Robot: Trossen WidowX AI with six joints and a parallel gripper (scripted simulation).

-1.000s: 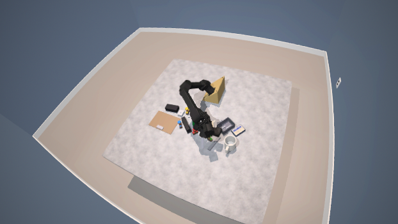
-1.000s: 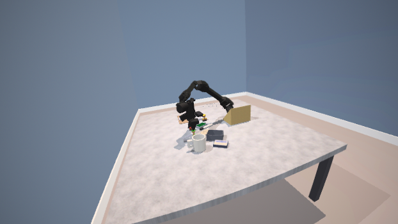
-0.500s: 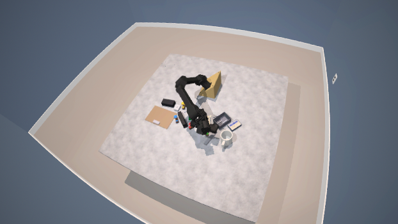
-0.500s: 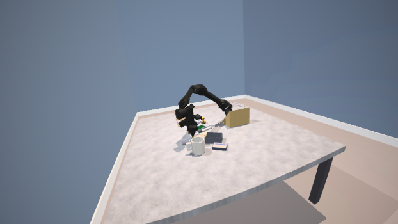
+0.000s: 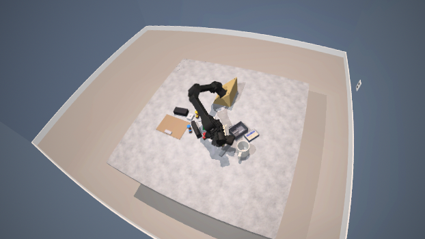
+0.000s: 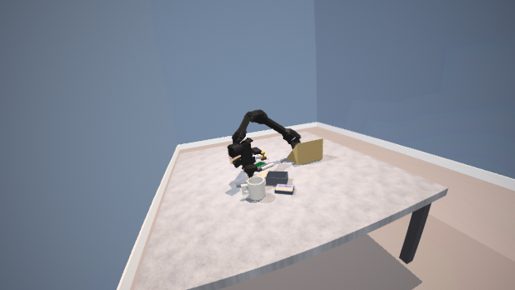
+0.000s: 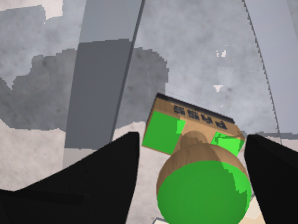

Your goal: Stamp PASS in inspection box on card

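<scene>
Now: gripper tip right at the green stamp. The rest, counted from my gripper tip: red stamp 120 mm to the right, 30 mm behind; dark tray 120 mm behind, 100 mm to the left, 10 mm below; cream card 110 mm behind, 30 mm below, 20 mm to the right.
</scene>
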